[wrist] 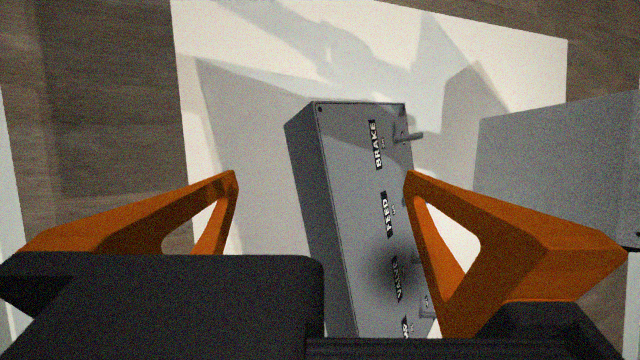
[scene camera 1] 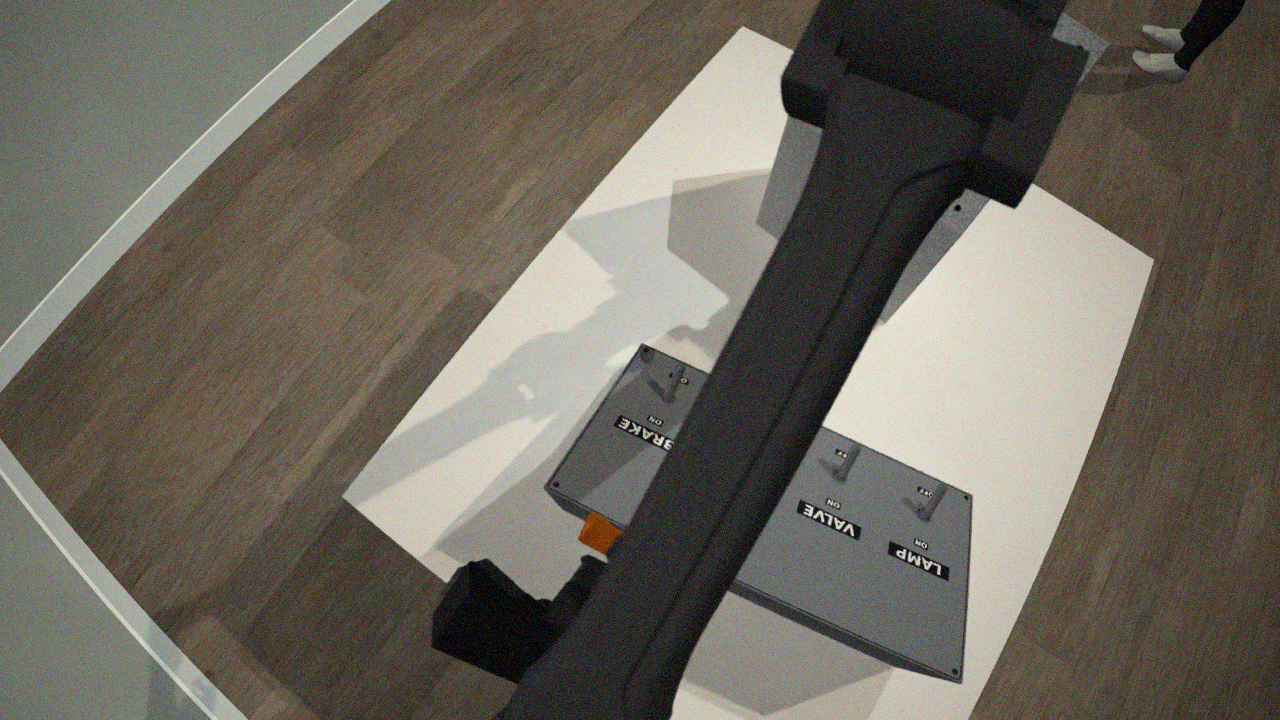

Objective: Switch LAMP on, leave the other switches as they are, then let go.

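Scene:
Both the wrist view and scene camera 1 show the gripper. On the gripper, [scene camera 1: 597,533] and [wrist: 579,270] are the same spot. A grey switch panel likewise has one spot seen by both cameras: [scene camera 1: 855,558] is the same spot as [wrist: 391,312].

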